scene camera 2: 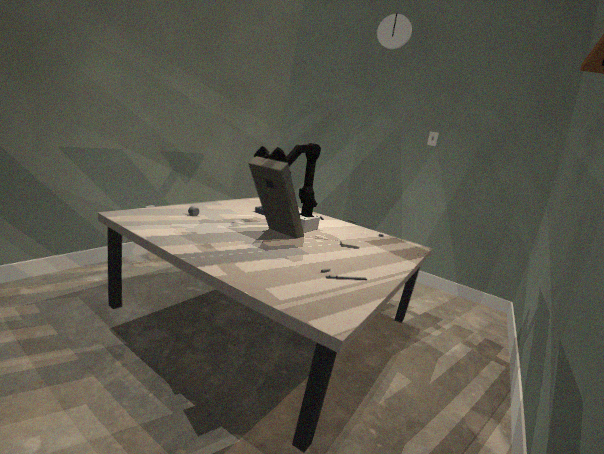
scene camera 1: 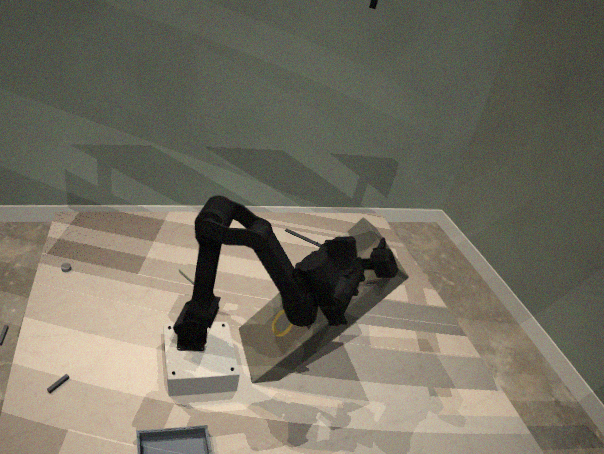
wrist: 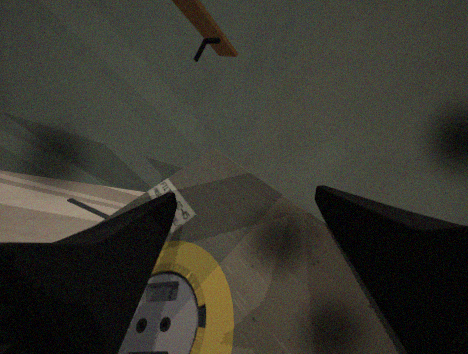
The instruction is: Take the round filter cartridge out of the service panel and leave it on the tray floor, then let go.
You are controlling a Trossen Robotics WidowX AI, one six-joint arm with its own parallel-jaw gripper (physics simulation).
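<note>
The service panel (scene camera 1: 262,352) (scene camera 2: 280,200) (wrist: 280,320) is a tall leaning grey-brown slab. In the wrist view, the round filter cartridge (wrist: 175,310) is a grey disc with two dark holes inside a yellow ring, at the lower left; the left finger hides its left part. The gripper (scene camera 1: 364,252) (scene camera 2: 269,152) (wrist: 246,194) is open and empty near the panel's upper end, with the cartridge below and left of the gap between its tips in the wrist view. The tray (scene camera 1: 172,428) is blue-grey with low walls, at scene camera 1's bottom edge, partly cut off.
Scene camera 1 shows a yellow ring (scene camera 1: 275,329) on the panel's lower part, partly behind the arm; whether it surrounds the cartridge is unclear. A white label (wrist: 185,212) is on the panel. Dark rods (scene camera 1: 58,383) (scene camera 2: 346,278) and a grey ball (scene camera 2: 193,211) lie on the table.
</note>
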